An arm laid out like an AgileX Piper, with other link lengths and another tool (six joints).
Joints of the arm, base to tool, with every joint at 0 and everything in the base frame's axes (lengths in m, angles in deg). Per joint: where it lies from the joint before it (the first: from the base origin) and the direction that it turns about. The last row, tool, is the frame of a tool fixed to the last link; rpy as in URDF.
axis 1: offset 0 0 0.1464 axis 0 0 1
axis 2: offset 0 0 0 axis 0 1 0
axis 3: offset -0.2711 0 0.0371 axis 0 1 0
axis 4: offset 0.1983 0 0.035 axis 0.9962 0 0.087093
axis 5: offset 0 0 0 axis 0 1 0
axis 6: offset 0.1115 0 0.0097 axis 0.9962 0 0.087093
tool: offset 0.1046 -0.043 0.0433 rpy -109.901 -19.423 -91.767
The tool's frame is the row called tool.
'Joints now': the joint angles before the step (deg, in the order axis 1, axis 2, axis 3, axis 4, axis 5, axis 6). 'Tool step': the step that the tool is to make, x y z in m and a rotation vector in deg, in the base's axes. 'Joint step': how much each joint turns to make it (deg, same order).
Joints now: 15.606 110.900 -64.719 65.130 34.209 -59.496
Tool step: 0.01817 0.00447 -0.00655 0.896 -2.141 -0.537
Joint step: 0.000 3.593 -2.137 5.742 -1.603 -6.190
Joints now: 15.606 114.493 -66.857 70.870 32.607 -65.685
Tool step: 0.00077 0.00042 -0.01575 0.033 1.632 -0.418
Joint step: 0.000 2.368 -0.145 1.624 -0.185 -1.180
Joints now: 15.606 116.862 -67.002 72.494 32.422 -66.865
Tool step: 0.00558 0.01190 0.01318 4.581 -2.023 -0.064
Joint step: -0.001 0.093 0.002 8.566 1.869 -6.918
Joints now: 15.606 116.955 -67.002 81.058 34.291 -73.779
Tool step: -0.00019 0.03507 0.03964 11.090 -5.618 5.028
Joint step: 0.000 0.001 -0.002 13.745 9.789 -13.851
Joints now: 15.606 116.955 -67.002 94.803 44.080 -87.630
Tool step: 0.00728 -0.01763 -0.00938 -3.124 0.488 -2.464
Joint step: -1.185 0.000 -0.002 -2.332 -3.023 1.614
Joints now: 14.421 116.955 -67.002 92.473 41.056 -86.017
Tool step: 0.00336 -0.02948 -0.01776 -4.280 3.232 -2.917
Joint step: -2.594 0.000 -0.001 -7.219 -2.578 6.523
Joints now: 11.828 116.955 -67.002 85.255 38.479 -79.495
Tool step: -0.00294 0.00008 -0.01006 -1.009 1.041 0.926
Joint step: 0.000 0.998 0.000 -1.476 0.119 0.350
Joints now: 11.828 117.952 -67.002 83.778 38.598 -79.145
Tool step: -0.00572 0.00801 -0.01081 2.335 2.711 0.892
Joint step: -0.001 1.913 -0.001 1.288 2.697 0.002
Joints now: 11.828 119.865 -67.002 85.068 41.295 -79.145
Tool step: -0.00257 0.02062 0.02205 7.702 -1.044 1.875
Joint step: 0.000 0.001 0.000 6.374 6.610 -3.990
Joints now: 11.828 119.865 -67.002 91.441 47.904 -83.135
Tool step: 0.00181 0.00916 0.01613 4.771 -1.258 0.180
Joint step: 0.000 0.000 -0.001 4.514 3.528 -2.604
